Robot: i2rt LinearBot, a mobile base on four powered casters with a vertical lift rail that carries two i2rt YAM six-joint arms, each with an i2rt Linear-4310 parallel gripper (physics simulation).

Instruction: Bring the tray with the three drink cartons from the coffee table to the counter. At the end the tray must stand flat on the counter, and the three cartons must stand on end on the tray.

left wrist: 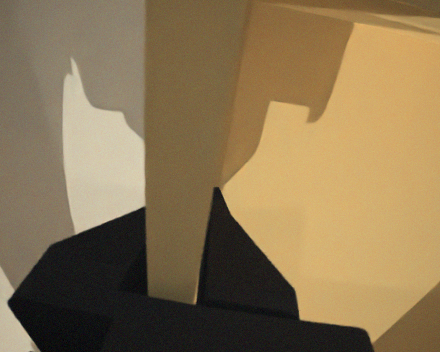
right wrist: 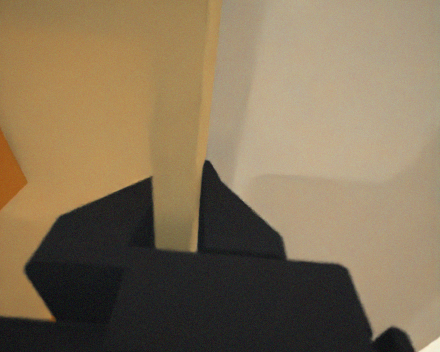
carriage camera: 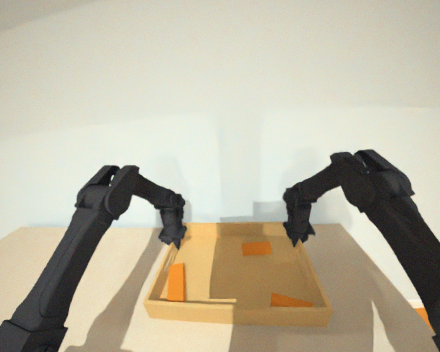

Scene:
A tan tray shows in the left wrist view (312,126), in the right wrist view and in the carriage camera view. One and the same spot on the tan tray: (right wrist: 101,101) is (carriage camera: 281,242).

